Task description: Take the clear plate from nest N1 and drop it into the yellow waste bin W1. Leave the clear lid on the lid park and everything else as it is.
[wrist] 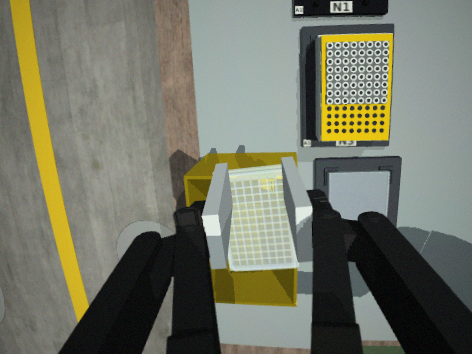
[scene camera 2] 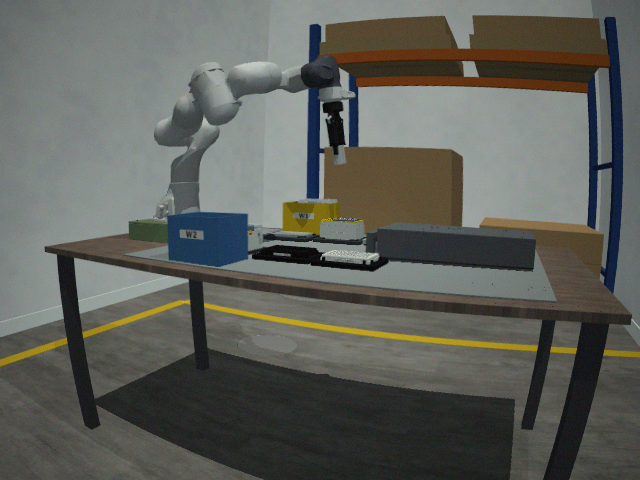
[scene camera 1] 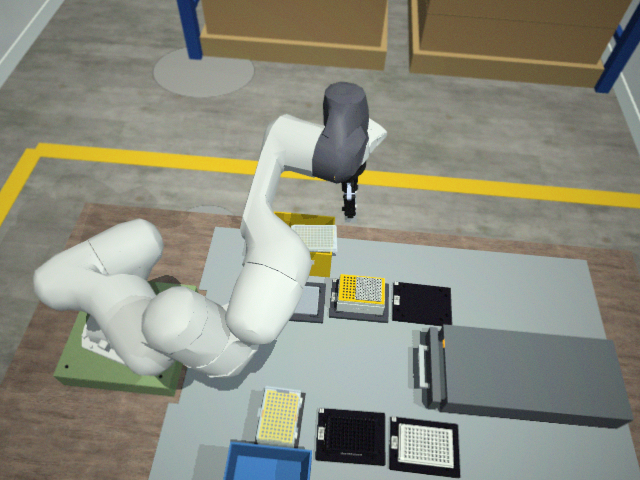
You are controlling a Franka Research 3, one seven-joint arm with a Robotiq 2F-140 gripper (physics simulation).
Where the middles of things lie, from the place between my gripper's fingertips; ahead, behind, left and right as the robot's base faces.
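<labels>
Clear plate (scene camera 1: 318, 238): my hand 9 cm past it, 1 cm to the right of it, 14 cm above it. Counted from my hand: grey device (scene camera 1: 572, 380), 25 cm to the right, 48 cm ahead, 23 cm below; clear lid (wrist: 351, 193), 12 cm behind, 13 cm to the right, 25 cm below; yellow-topped tip rack (scene camera 1: 359, 294), 6 cm ahead, 10 cm to the right, 22 cm below.
</labels>
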